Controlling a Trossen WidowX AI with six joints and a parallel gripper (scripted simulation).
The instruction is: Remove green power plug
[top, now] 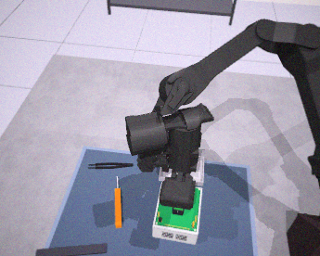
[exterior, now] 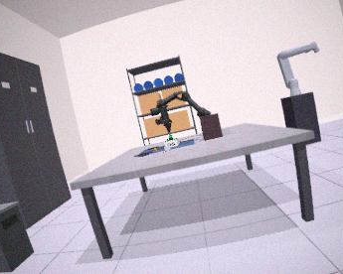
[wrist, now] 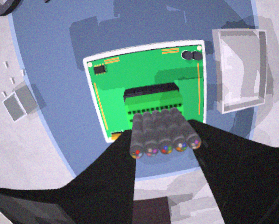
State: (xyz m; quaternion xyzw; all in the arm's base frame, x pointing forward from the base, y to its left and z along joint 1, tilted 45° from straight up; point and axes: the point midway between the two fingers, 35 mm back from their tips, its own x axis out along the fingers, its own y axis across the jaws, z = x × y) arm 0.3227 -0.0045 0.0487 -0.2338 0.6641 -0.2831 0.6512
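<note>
My gripper tip is 3 cm above the green power plug. Round my gripper tip: blue mat (5 cm ahead, 12 cm below); then dark bar (22 cm ahead, 12 cm to the left, 11 cm below).
</note>
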